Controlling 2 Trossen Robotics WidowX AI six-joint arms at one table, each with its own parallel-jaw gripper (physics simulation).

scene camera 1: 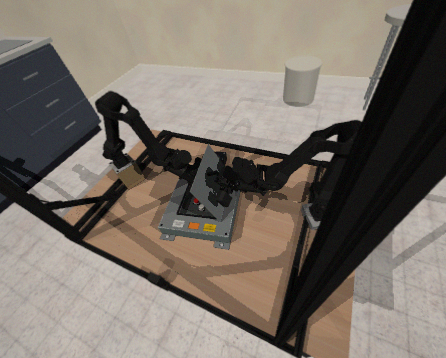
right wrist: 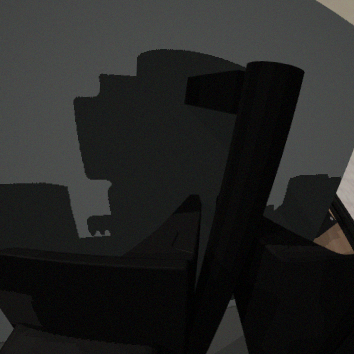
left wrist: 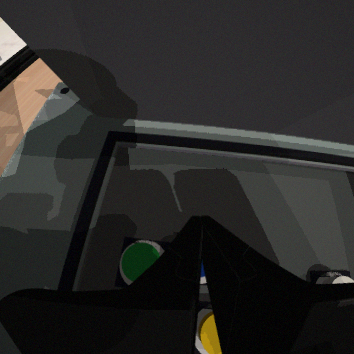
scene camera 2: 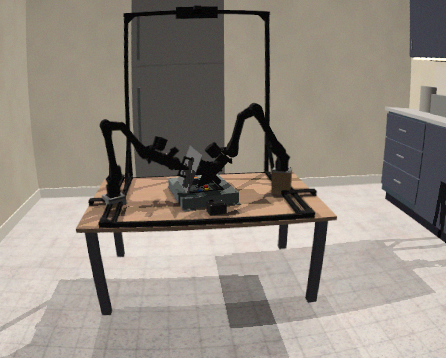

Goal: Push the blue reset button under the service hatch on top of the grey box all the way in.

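Note:
The grey box [scene camera 1: 195, 235] [scene camera 2: 207, 202] [left wrist: 30, 200] stands on the table with its service hatch [scene camera 1: 202, 184] [scene camera 2: 192, 153] [left wrist: 225, 60] [right wrist: 40, 125] tilted open. My right gripper [right wrist: 206, 203] is shut on the hatch's black bar handle [right wrist: 270, 125]. My left gripper [left wrist: 199, 223] is shut and empty, under the raised hatch and inside the recess. A sliver of the blue reset button [left wrist: 202, 273] shows between its fingers in the left wrist view; they hide the rest. Whether they touch it, and how far in it stands, I cannot tell.
A green button [left wrist: 140, 261] lies left of the left fingertips. A yellow button [left wrist: 210, 332] is partly hidden below them. A white knob [left wrist: 343, 280] [scene camera 1: 201, 207] is off to the right in the left wrist view. A red button [scene camera 1: 196, 200] shows in the recess. The recess has a raised black rim [left wrist: 90, 215].

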